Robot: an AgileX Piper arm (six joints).
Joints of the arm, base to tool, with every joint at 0 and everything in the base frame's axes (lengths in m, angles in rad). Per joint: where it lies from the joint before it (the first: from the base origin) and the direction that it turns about. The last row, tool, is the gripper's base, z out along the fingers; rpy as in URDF.
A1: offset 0 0 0.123 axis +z
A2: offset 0 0 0 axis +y
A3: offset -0.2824 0 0.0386 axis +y
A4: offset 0.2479 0 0.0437 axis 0.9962 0 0.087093
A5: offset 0 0 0 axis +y
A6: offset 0.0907 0 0.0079 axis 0.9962 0 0.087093
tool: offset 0 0 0 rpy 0 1.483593 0
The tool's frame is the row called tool.
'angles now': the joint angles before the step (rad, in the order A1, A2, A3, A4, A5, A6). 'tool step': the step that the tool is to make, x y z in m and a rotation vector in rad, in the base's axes. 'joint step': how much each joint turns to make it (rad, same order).
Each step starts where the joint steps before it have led.
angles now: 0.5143 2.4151 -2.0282 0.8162 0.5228 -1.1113
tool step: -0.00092 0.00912 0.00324 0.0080 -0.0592 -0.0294
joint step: 0.0239 0.0000 -0.0007 -0.0061 -0.0794 0.0000
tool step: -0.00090 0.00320 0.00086 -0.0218 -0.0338 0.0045
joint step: 0.0097 0.0000 -0.0024 -0.0331 -0.0218 0.0000
